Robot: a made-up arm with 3 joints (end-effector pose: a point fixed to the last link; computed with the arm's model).
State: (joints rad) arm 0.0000 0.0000 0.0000
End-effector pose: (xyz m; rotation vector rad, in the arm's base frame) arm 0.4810 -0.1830 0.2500 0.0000 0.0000 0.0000
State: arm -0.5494 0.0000 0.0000
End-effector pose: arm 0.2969 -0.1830 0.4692 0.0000 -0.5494 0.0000
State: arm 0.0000 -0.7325 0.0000
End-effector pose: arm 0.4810 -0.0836 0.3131 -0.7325 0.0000 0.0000
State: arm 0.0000 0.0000 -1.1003
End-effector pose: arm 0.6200 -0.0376 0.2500 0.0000 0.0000 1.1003
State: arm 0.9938 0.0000 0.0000
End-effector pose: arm 0.4443 -0.1830 -0.2517 0.0000 0.9938 0.0000
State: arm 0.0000 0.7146 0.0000
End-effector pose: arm 0.4810 -0.2149 0.1396 0.7146 0.0000 0.0000
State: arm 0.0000 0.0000 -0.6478
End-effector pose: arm 0.5833 -0.1157 0.2500 0.0000 0.0000 0.6478
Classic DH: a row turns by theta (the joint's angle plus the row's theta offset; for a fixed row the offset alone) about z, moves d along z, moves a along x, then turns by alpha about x. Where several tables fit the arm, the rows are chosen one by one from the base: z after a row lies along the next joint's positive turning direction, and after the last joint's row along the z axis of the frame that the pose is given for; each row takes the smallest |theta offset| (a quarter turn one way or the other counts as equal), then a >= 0, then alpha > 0; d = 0 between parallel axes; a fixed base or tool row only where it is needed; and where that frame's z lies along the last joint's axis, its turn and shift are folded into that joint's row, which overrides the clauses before.
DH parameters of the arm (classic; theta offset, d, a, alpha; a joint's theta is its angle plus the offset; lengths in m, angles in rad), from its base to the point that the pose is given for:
base (fixed): 0 0.033 0 -1.5708
joint 1: -1.5708 -0.051 0.119 -1.5708
joint 2: -1.5708 0.432 0.054 1.5708
joint 3: -0.2576 0 -0.1923 3.1416
tool (fixed): -1.8284 0.098 0 0

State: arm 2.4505 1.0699 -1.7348
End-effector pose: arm -0.2880 -0.0732 -0.5718 1.7225 0.9259 -0.2080
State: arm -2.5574 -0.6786 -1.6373
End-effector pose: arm -0.5802 0.1002 0.2692 -1.8184 -1.3721 -0.0489
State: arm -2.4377 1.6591 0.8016
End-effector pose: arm -0.2536 -0.1389 0.2480 1.1722 -1.1794 1.3312
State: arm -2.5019 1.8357 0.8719
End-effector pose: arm -0.2540 -0.1186 0.2297 1.1406 -1.0130 1.4633
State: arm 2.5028 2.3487 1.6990
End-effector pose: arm -0.1514 -0.1413 -0.1679 0.1966 -1.0754 1.5662
